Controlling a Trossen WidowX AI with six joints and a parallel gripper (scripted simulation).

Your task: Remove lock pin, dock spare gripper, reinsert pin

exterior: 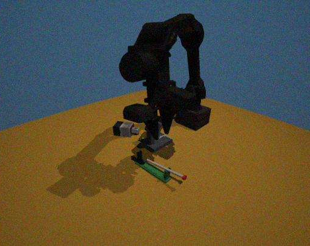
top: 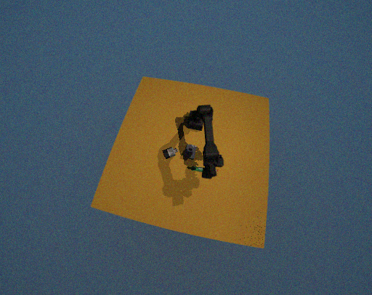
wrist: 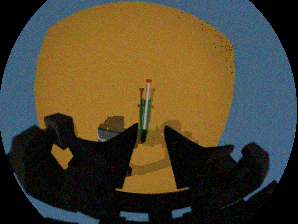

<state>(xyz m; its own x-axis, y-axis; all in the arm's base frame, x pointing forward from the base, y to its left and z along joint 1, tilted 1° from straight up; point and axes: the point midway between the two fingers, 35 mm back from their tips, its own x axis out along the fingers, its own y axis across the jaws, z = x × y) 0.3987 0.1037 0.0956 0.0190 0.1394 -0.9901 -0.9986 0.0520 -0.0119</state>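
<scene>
My gripper tip is now 10 mm past the green mount, 40 mm to the left of it and 130 mm above it. The rest, counted from my gripper tip: grey mount 130 mm behind, 130 mm to the right, 100 mm below; then spare gripper 110 mm behind, 280 mm to the right, 130 mm below.
</scene>
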